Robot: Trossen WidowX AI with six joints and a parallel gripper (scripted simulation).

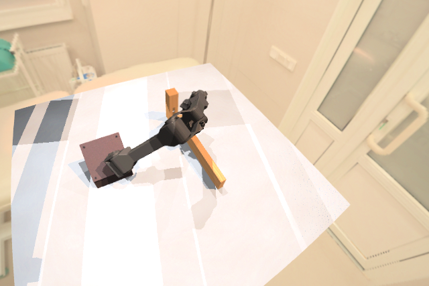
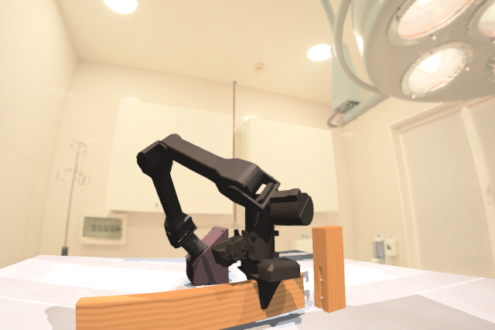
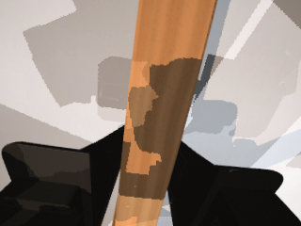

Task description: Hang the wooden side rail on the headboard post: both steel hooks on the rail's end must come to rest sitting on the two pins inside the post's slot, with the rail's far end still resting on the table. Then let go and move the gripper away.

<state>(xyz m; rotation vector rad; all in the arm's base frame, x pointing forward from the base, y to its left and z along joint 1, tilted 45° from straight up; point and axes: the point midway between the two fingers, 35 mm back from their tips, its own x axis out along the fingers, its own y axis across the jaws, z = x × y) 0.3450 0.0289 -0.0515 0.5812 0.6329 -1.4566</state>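
Right now the headboard post is 1 cm behind my gripper tip, 17 cm to the left of it and 4 cm above it.
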